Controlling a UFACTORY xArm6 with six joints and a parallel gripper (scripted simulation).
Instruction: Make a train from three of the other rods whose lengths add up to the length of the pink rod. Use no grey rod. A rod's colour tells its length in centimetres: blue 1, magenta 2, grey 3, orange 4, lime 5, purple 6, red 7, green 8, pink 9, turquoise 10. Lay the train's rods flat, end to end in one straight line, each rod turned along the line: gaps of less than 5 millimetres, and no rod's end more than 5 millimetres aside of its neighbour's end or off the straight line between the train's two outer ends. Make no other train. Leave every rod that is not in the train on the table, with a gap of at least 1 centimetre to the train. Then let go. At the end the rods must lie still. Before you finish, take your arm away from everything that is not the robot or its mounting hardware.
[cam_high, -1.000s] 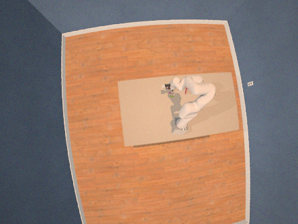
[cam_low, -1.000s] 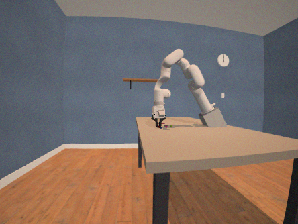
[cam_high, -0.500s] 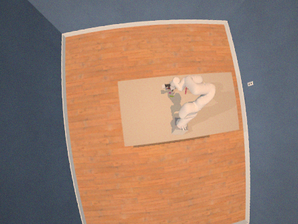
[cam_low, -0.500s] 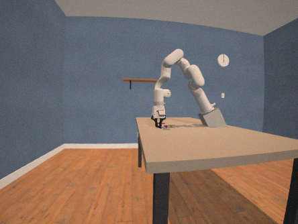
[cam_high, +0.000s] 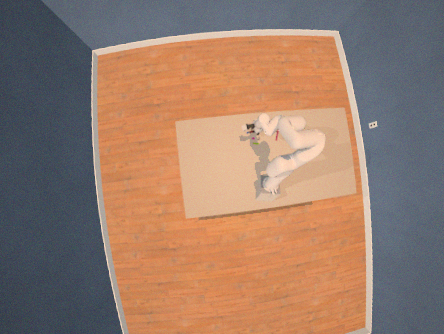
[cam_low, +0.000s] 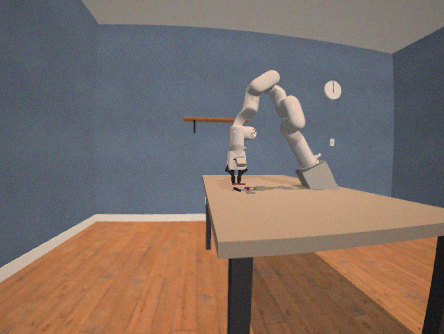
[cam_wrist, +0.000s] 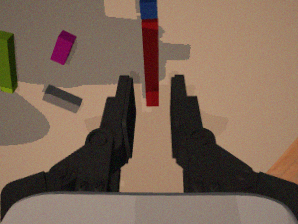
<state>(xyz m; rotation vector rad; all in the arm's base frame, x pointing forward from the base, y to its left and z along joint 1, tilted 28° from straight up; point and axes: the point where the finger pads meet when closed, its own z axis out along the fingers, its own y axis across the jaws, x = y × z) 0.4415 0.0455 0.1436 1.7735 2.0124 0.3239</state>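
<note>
My gripper is now 5 cm above the red rod. The rest, counted from my hand: lime rod (11 cm behind, 5 cm below); then grey rod (7 cm behind, 4 cm to the right, 5 cm below); then magenta rod (6 cm behind, 1 cm to the left, 5 cm below).
</note>
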